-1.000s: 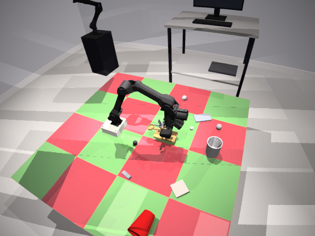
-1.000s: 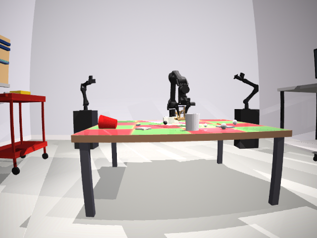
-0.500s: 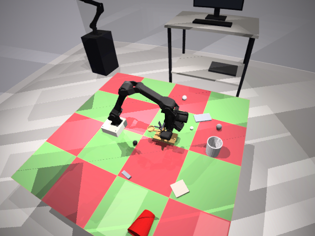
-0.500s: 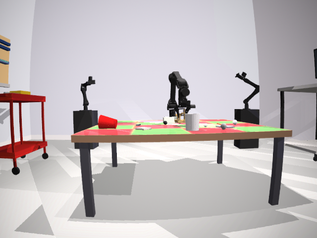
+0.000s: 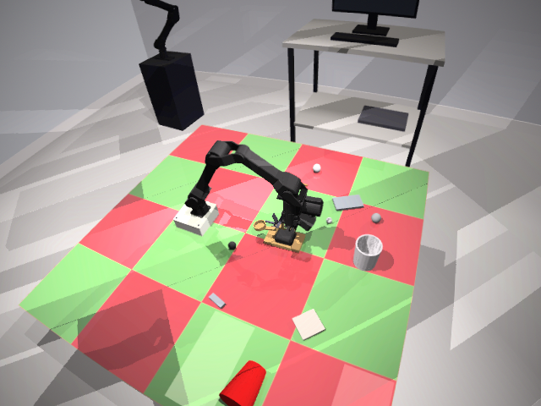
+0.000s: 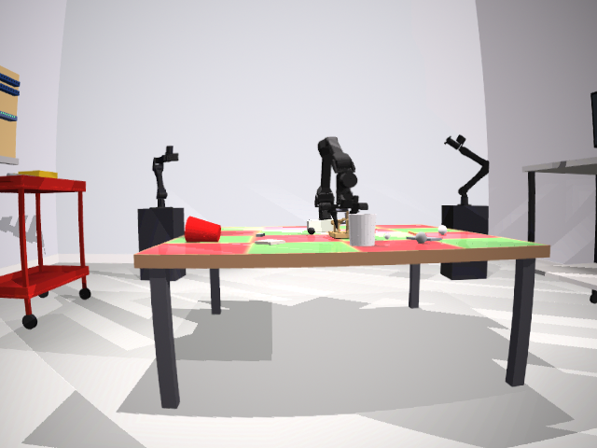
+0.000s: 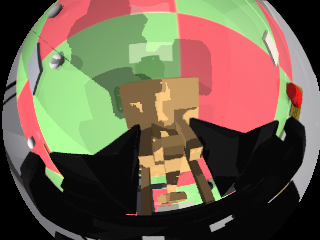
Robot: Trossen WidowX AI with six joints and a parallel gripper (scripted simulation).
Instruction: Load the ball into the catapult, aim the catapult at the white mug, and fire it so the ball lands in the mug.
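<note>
The dark ball lies 19 cm behind my gripper tip, 12 cm to the right of it and 2 cm below it. Round my gripper tip: wooden catapult 7 cm behind, 2 cm above, 1 cm to the left; small white ball 16 cm to the left, 9 cm ahead, 2 cm below; white mug 27 cm ahead, 4 cm to the left, 1 cm below.
</note>
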